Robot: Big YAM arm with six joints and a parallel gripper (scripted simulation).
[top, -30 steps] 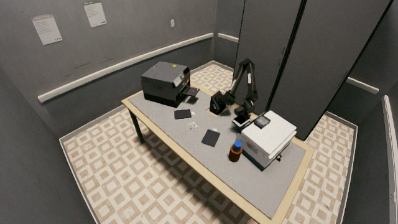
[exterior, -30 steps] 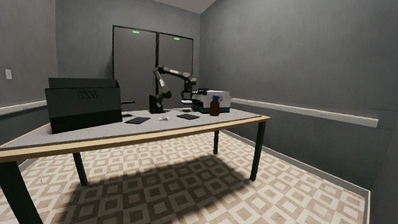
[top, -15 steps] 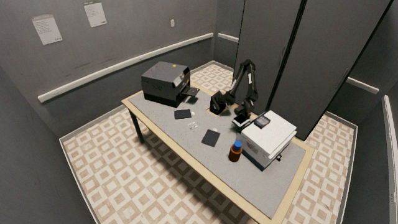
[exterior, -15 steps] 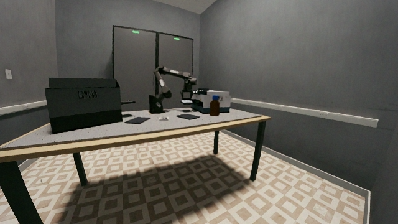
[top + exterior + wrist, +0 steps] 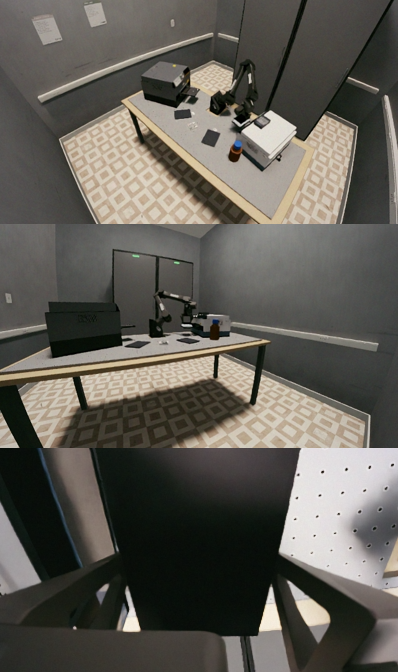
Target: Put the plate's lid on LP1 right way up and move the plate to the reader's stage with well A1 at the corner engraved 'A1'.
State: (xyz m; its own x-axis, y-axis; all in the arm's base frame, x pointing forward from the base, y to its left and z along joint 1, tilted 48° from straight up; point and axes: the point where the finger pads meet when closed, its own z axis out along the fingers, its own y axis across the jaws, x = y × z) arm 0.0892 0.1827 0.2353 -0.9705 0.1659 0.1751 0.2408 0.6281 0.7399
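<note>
My gripper is now 30 mm above the white multi-well plate. From my hand the other things lie so: dark lid: right at my hand; dark flat pad: 270 mm ahead, 140 mm to the right, 130 mm below; brown capped bottle: 310 mm ahead, 120 mm to the left, 20 mm below.
</note>
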